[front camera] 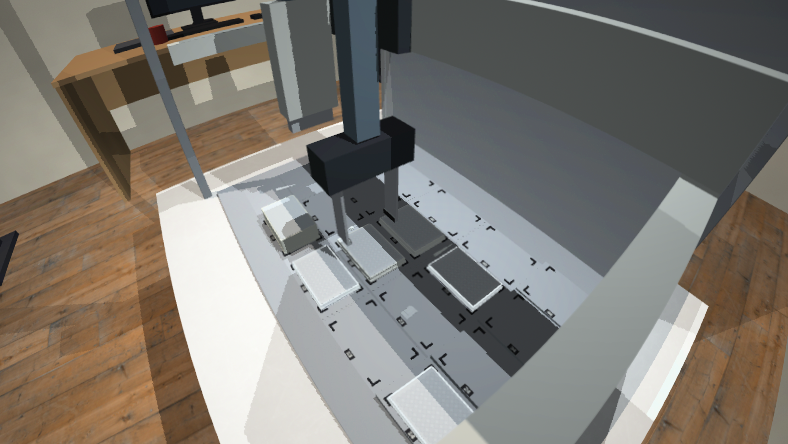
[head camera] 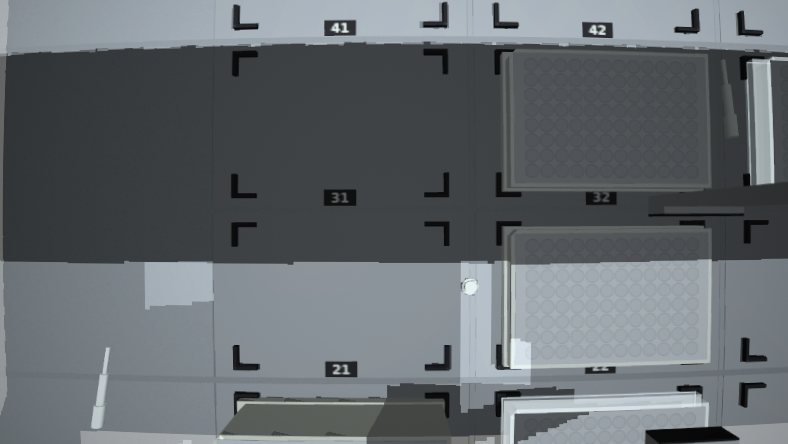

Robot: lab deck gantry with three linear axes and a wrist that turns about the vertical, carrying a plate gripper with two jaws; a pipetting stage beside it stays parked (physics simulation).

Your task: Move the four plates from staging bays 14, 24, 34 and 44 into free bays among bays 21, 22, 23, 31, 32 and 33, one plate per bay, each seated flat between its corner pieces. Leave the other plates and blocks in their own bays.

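Frame: origin at the robot's base, x ahead, y left, z up, level; centimetres.
Seen in the pictures: gripper, between the fingertips: [front camera: 368, 227] [head camera: 686, 323]; robot's base, origin of its link: [front camera: 264, 221].
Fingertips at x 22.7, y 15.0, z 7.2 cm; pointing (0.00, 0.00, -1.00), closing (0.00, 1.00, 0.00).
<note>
Offsets run from my fingertips to a thing's middle.
A plate {dx +0.1, dy +0.0, dz -6.5 cm} [front camera: 372, 254] [head camera: 612, 297] lies flat in bay 22, seemingly within its corner pieces. A dark-shaded plate {dx +0.1, dy +10.7, dz -6.5 cm} [front camera: 416, 231] [head camera: 606, 121] lies in bay 32. A white-rimmed plate {dx +16.5, dy +10.7, dz -6.5 cm} [front camera: 465, 278] [head camera: 760, 121] is in bay 33, cut off at the head view's right edge. Another white plate {dx +32.9, dy -10.7, dz -5.1 cm} [front camera: 430, 405] lies in bay 14, partly hidden by the frame in the front view. My gripper [front camera: 368, 230] [head camera: 693, 319] is open and empty above the bay 22 plate, one jaw beyond each long side. Bays 24 and 34 hold no plate; bay 44 is partly hidden.
A tall pale block {dx -16.3, dy -10.7, dz -5.2 cm} [front camera: 289, 223] [head camera: 330, 419] stands in bay 11. A white plate {dx +0.1, dy -10.7, dz -6.5 cm} [front camera: 325, 278] [head camera: 606, 424] lies in bay 12, close to the near jaw. Bays 21 and 31 are free between their corner pieces, and bay 23 holds no plate in the front view.
</note>
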